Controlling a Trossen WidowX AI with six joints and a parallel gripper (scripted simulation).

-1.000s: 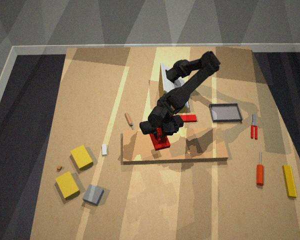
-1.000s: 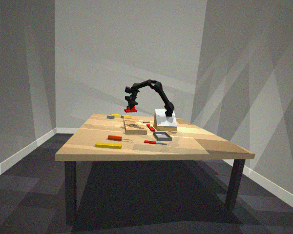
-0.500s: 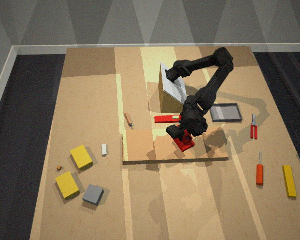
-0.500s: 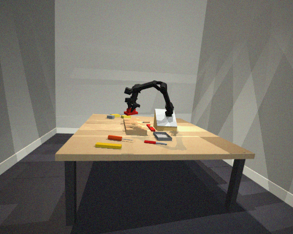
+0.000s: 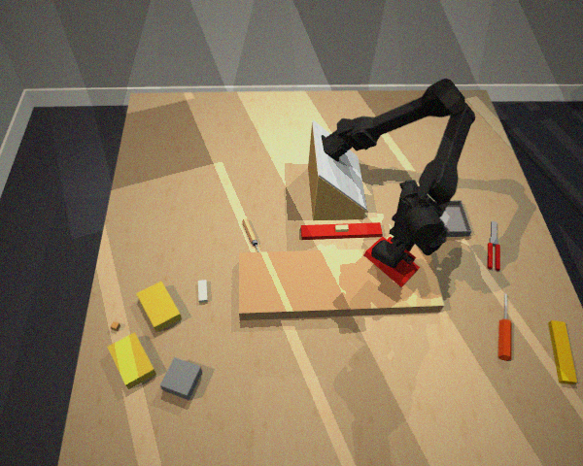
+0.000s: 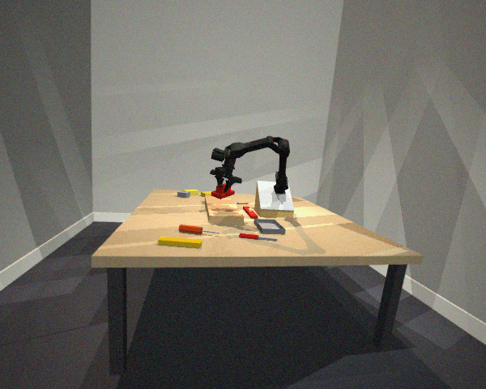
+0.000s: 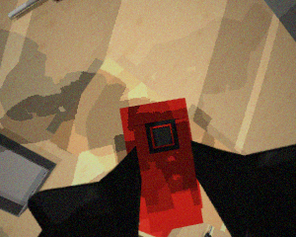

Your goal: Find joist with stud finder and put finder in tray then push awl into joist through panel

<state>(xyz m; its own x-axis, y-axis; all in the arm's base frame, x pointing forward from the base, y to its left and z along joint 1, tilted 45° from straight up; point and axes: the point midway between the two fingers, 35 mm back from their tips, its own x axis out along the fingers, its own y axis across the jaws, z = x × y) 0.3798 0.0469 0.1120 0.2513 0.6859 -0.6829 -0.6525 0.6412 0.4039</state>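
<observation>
The square indicator is 3 cm above my gripper tip, 2 cm to the left of it and 1 cm ahead of it. The rest, counted from my gripper tip: red stud finder 2 cm above; then grey tray 22 cm behind, 20 cm to the left, 13 cm below; then red level 20 cm behind, 13 cm below, 9 cm to the right.
</observation>
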